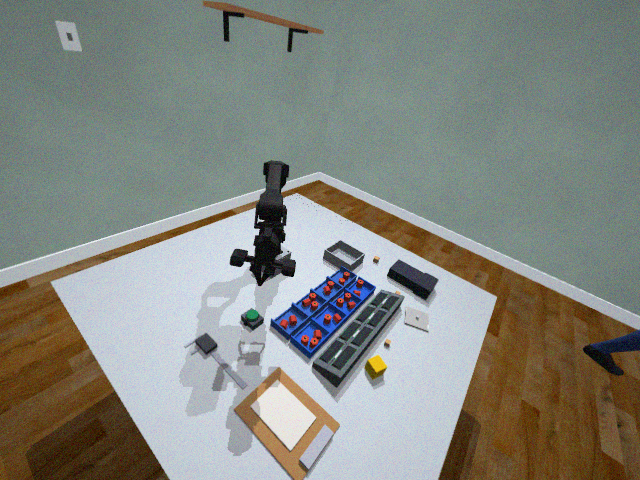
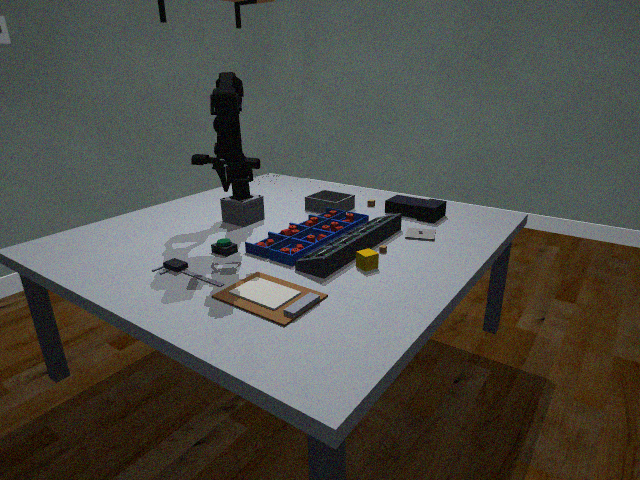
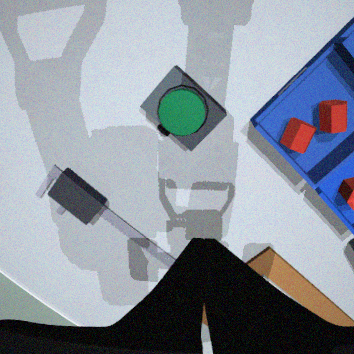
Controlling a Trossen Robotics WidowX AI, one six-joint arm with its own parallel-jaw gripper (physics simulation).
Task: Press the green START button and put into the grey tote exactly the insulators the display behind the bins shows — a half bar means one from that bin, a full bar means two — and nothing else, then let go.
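The green START button (image 1: pixel 252 314) (image 2: pixel 223 241) (image 3: pixel 182 112) sits on a dark square base. My gripper (image 1: pixel 260 283) (image 2: pixel 225 190) (image 3: pixel 201 248) is shut and empty, raised above the table near the arm's base. Red insulators (image 1: pixel 293 319) (image 3: pixel 298 135) lie in the two rows of blue bins (image 1: pixel 301 350) (image 2: pixel 268 254) (image 3: pixel 305 85). The dark display (image 1: pixel 330 373) (image 2: pixel 314 267) stands beside the bins and shows pale bars in several windows; their exact lengths are too small to read surely. The grey tote (image 1: pixel 337 261) (image 2: pixel 328 205) stands beyond the far end of the bins, and no insulator shows inside.
A caliper (image 1: pixel 206 343) (image 2: pixel 175 265) (image 3: pixel 77 195) and a clipboard (image 1: pixel 286 462) (image 2: pixel 222 296) lie near the button. A yellow cube (image 1: pixel 376 366) (image 2: pixel 367 259), a white plate (image 1: pixel 416 318) and a black box (image 1: pixel 412 279) (image 2: pixel 415 208) stand behind the display. A person's leg shows at right.
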